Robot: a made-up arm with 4 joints. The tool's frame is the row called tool.
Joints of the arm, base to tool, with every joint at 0 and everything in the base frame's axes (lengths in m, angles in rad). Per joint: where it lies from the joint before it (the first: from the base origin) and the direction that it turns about. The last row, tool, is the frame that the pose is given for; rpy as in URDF.
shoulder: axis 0 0 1 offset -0.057 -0.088 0.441
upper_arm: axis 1 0 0 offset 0.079 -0.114 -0.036
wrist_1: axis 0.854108 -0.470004 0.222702 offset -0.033 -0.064 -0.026
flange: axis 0 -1 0 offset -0.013 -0.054 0.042
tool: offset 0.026 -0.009 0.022 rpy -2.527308 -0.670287 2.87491
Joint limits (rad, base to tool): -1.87..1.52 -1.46..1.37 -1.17..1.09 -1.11..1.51
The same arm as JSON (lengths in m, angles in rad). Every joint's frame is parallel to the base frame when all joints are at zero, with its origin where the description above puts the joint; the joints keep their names.
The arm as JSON. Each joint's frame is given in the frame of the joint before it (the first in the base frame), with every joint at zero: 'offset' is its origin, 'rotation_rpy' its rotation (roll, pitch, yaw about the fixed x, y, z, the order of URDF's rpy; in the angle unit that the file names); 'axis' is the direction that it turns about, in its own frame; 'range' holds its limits. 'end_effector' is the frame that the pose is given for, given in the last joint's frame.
{"length_unit": "m", "angle_unit": "rad", "chain": [{"id": "shoulder", "offset": [-0.057, -0.088, 0.441], "rotation_rpy": [0.0, 0.0, 0.0], "axis": "+z", "range": [-1.87, 1.52]}, {"id": "upper_arm", "offset": [0.079, -0.114, -0.036], "rotation_rpy": [0.0, 0.0, 0.0], "axis": "+x", "range": [-1.46, 1.37]}, {"id": "wrist_1", "offset": [-0.033, -0.064, -0.026], "rotation_rpy": [0.0, 0.0, 0.0], "axis": [0.854108, -0.470004, 0.222702], "range": [-1.17, 1.09]}, {"id": "flange", "offset": [-0.013, -0.054, 0.042], "rotation_rpy": [0.0, 0.0, 0.0], "axis": "-y", "range": [-1.11, 1.51]}], "end_effector": {"offset": [0.026, -0.009, 0.022], "rotation_rpy": [-2.5273, -0.6703, 2.8749]}}
